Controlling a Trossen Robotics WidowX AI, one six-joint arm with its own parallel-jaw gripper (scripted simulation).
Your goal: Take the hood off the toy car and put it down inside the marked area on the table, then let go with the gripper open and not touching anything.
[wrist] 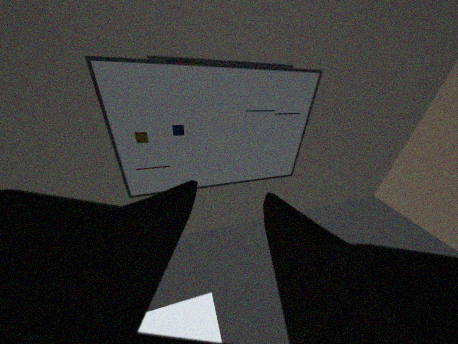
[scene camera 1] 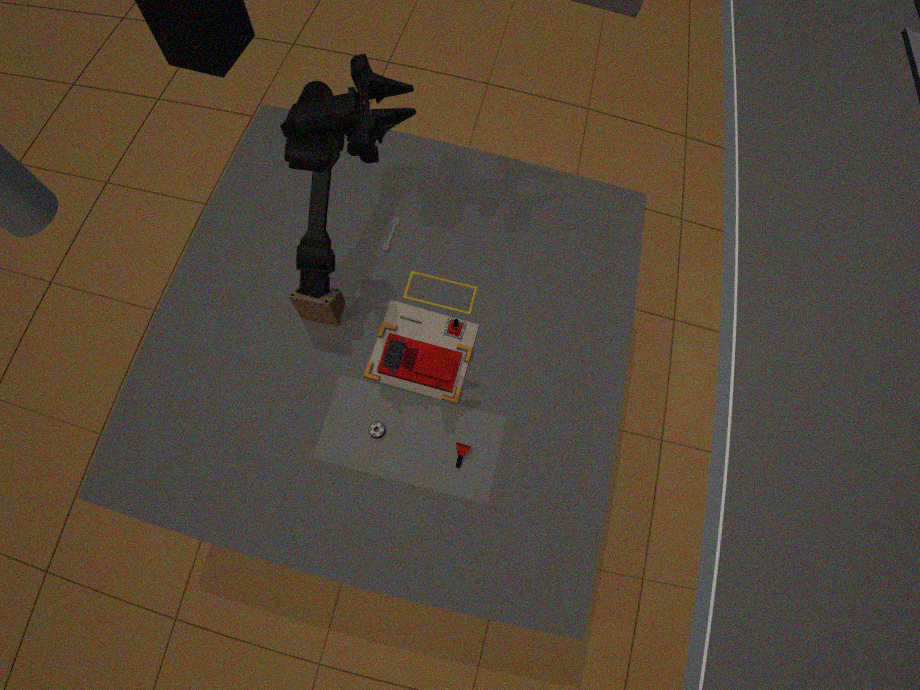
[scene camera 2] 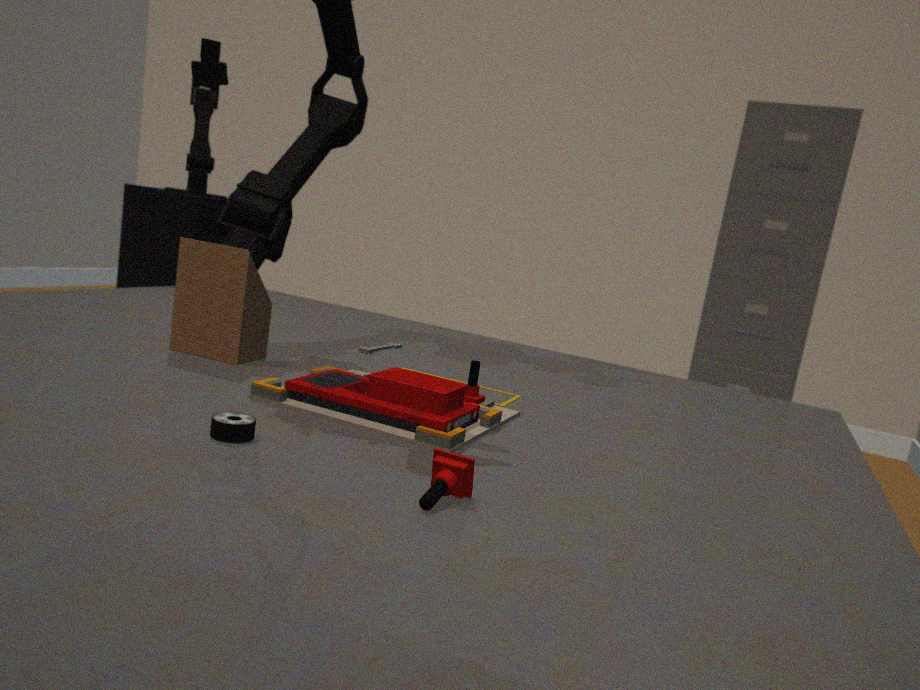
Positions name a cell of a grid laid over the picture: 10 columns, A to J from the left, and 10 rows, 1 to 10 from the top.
Scene:
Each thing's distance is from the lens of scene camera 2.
red hood (scene camera 2: E6): 0.83 m
black wheel (scene camera 2: C7): 0.75 m
red toy car (scene camera 2: D6): 0.88 m
The marked spots on the red toy car and the black wheel are 0.17 m apart.

